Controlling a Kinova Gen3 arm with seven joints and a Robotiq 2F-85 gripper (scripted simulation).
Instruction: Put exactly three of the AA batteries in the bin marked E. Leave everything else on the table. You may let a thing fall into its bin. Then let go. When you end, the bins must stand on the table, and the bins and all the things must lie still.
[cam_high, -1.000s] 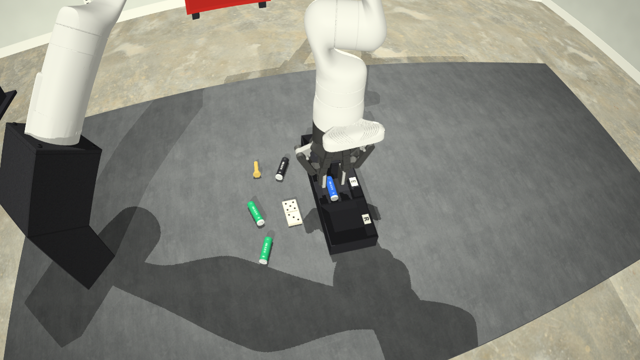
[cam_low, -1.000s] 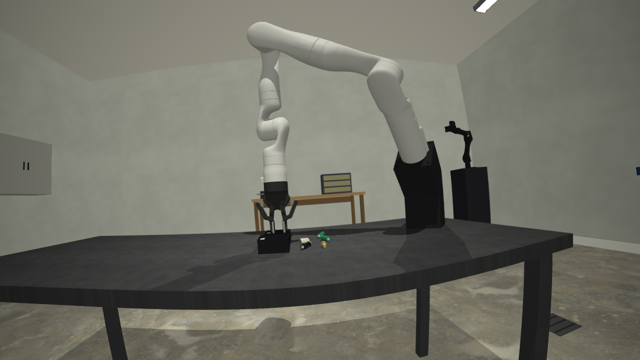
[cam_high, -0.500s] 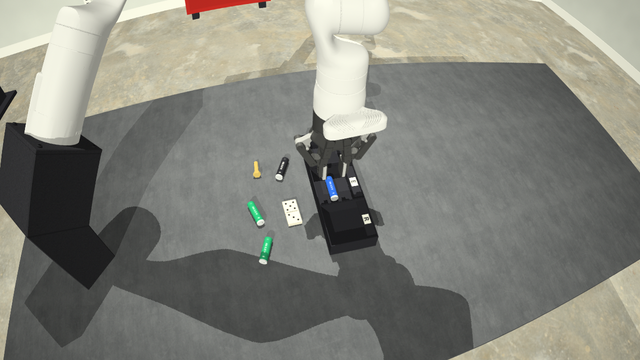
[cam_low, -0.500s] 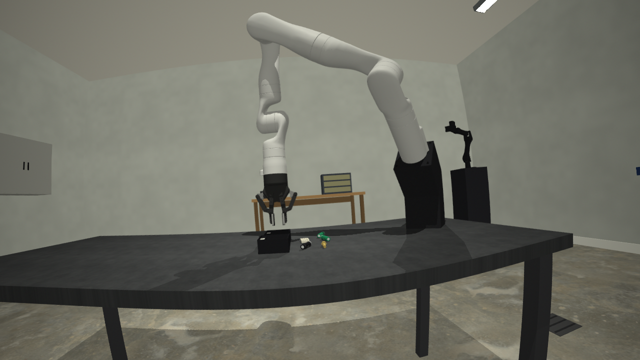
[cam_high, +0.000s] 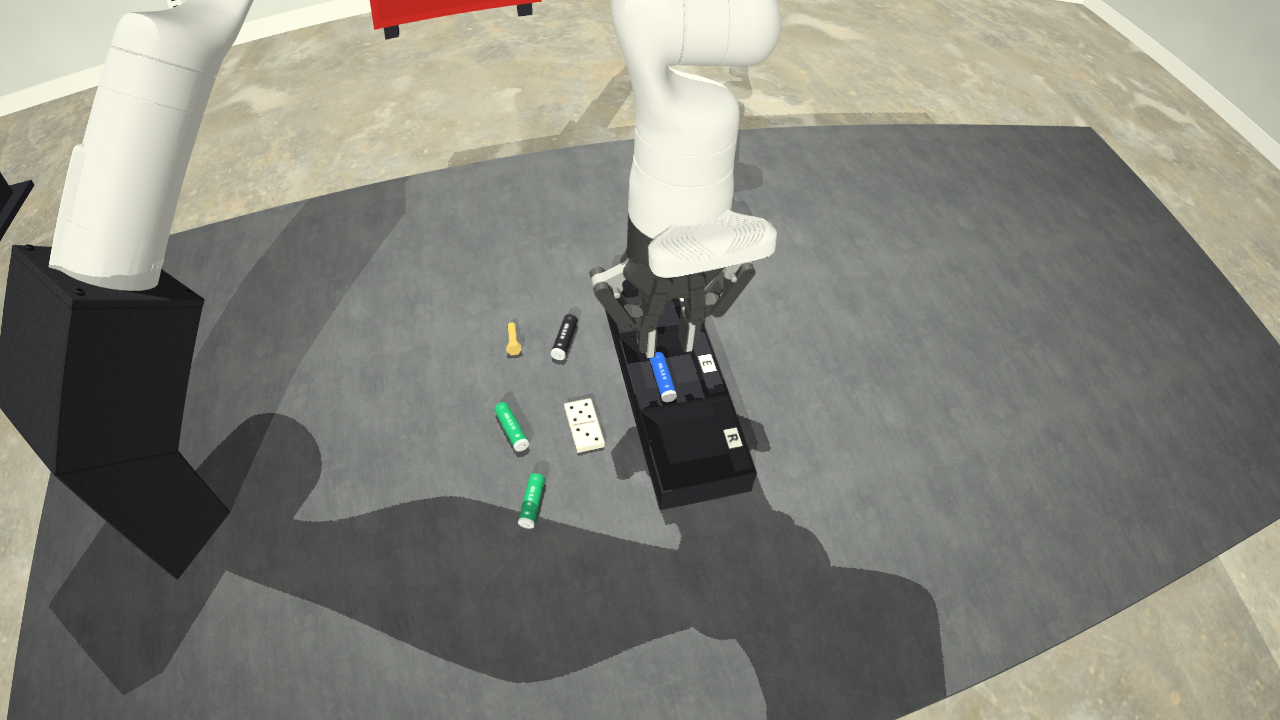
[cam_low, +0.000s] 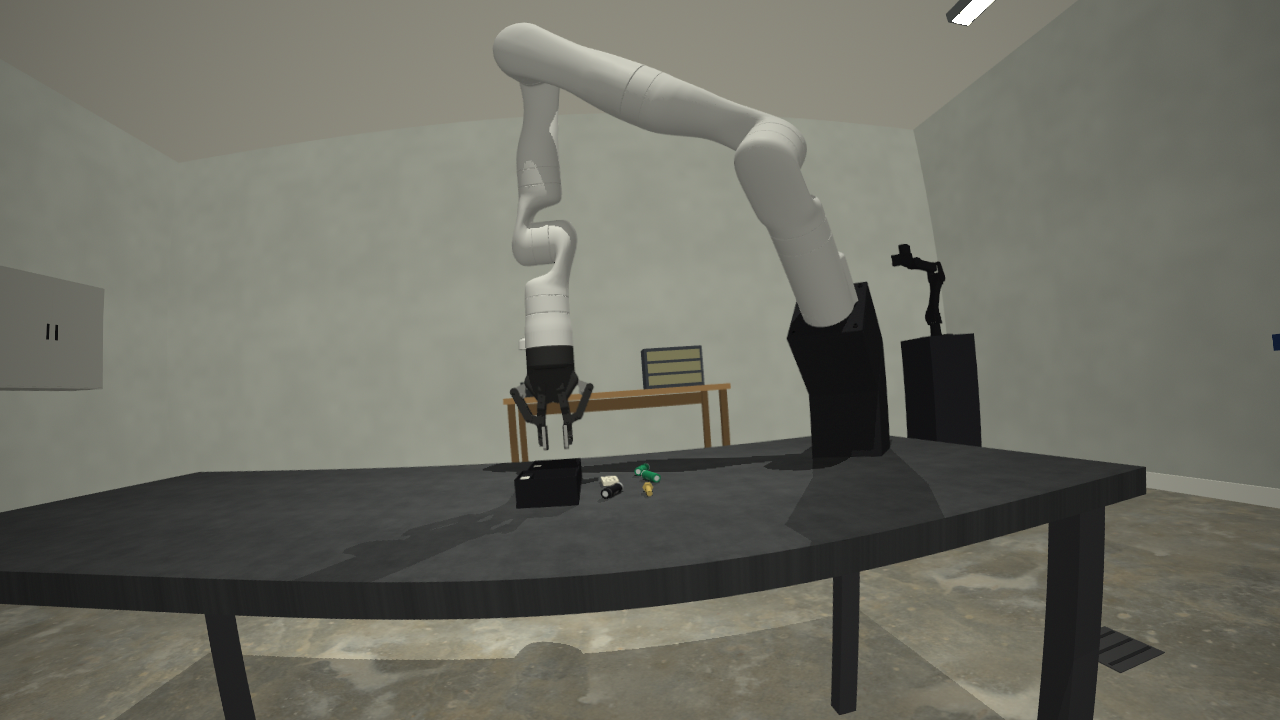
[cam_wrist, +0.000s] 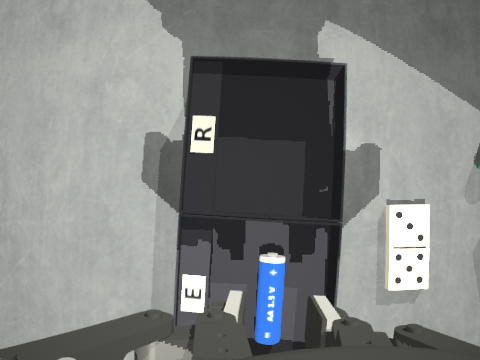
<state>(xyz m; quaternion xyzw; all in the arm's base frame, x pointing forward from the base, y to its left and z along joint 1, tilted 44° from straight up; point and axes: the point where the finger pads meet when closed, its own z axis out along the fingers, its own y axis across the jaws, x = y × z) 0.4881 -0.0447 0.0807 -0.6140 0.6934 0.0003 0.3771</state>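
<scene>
Now: the black bin marked E 10 mm ahead of my hand and 60 mm below it. Also, from my hand: white domino 80 mm behind, 30 mm to the right, 80 mm below; blue AA battery 70 mm below; black AA battery 80 mm behind, 70 mm to the left, 80 mm below.
</scene>
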